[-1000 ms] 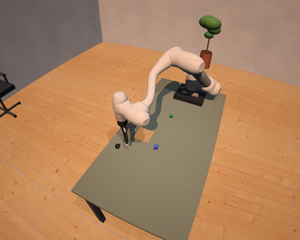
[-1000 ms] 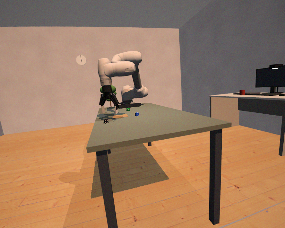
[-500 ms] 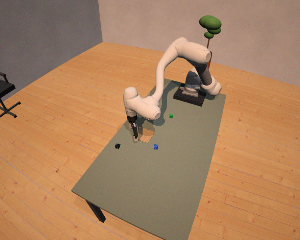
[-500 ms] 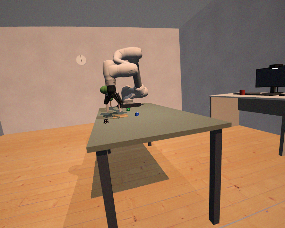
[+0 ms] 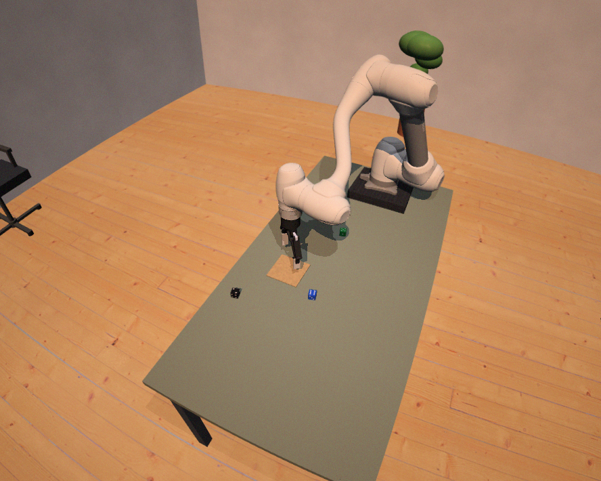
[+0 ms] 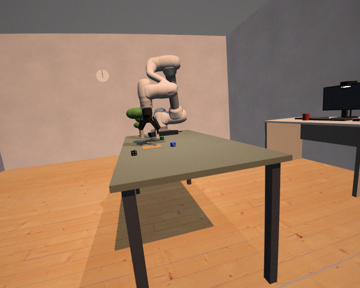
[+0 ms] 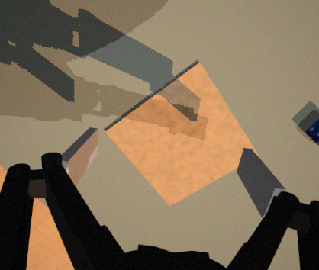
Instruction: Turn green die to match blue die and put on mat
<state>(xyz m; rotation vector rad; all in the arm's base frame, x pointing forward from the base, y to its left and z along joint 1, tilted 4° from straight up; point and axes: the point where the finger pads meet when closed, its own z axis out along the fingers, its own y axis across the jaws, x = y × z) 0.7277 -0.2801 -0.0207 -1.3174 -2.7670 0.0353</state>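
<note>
Right now my hand is 140 mm to the right of the blue die, 130 mm short of it and 60 mm above it. Also, from my hand: green die 280 mm behind, 160 mm to the left, 60 mm below; black die 230 mm ahead, 150 mm to the right, 60 mm below; tan mat 70 mm below, 30 mm ahead.
</note>
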